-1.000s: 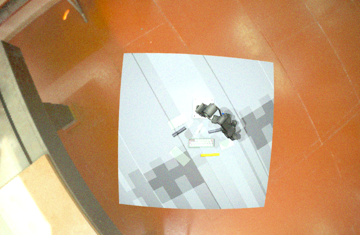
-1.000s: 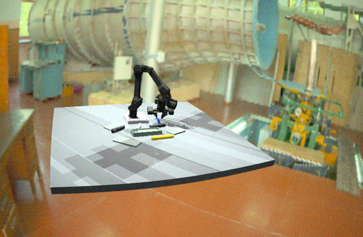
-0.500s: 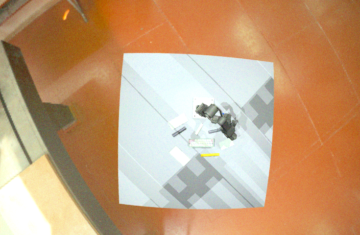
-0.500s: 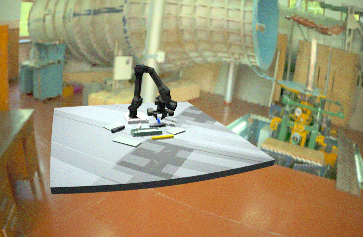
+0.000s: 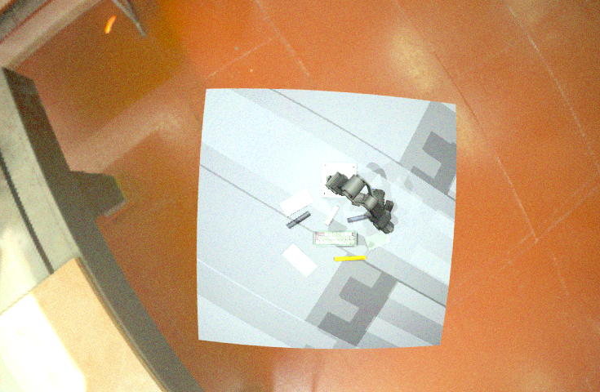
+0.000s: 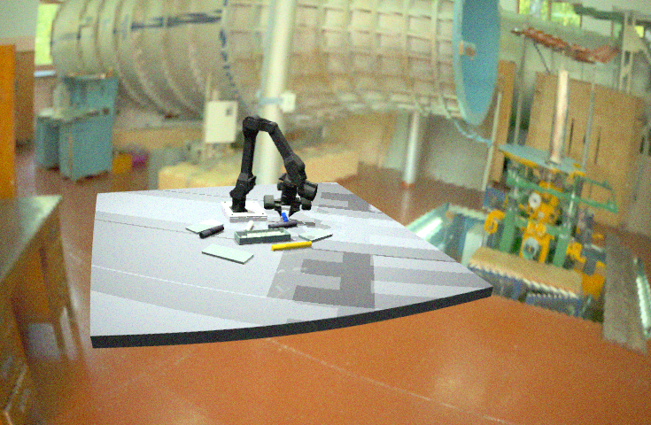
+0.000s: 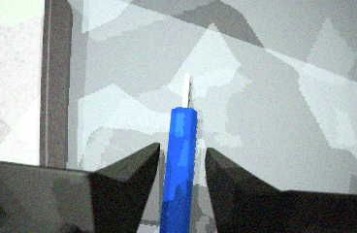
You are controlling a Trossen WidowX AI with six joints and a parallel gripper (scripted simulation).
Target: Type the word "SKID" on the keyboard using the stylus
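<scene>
Right now the blue stylus is 1 cm behind my gripper tip. Round my gripper tip: yellow cylinder (30 cm ahead, 11 cm to the right); white stick (19 cm to the right, 9 cm ahead); card (22 cm ahead, 2 cm to the left).
</scene>
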